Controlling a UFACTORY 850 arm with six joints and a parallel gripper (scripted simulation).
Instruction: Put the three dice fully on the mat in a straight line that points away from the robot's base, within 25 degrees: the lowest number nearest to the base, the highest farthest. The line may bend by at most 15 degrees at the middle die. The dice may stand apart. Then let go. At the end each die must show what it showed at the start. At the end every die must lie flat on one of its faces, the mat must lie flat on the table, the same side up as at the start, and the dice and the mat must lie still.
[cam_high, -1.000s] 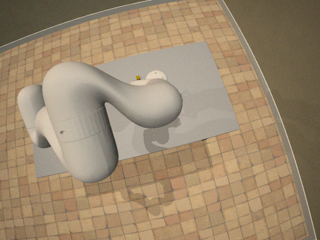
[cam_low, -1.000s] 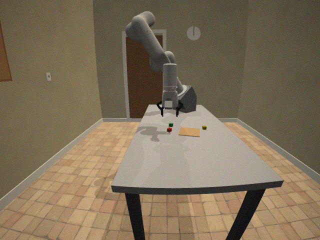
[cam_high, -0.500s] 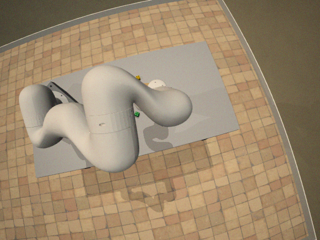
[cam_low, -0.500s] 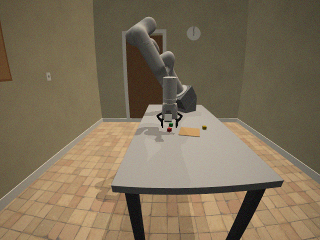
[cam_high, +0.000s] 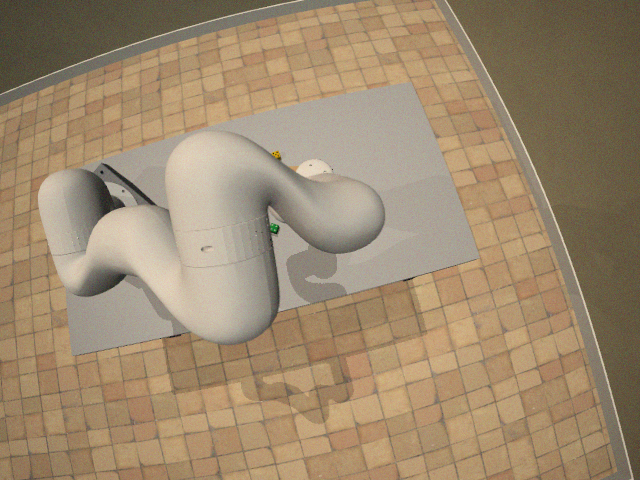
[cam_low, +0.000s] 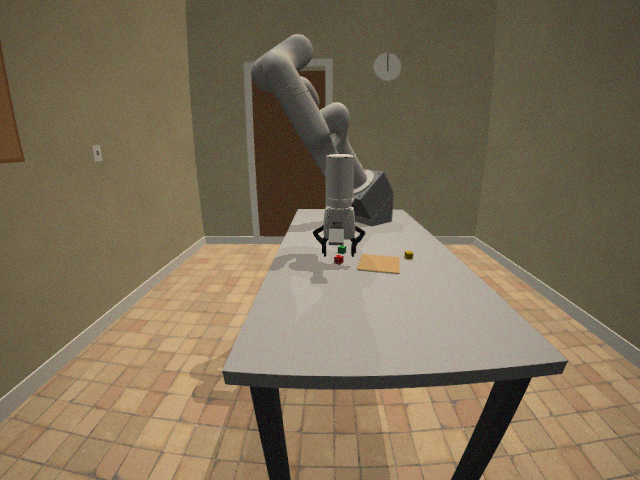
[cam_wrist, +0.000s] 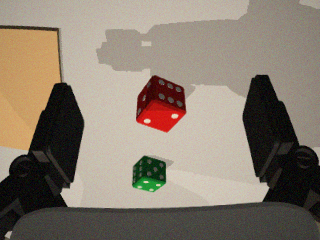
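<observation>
My gripper is now 4 cm past the red die and 4 cm above it. Round my hand: green die 14 cm behind, 3 cm to the left, 4 cm below; yellow die 6 cm behind, 27 cm to the left, 4 cm below; mat 2 cm behind, 15 cm to the left, 5 cm below.
</observation>
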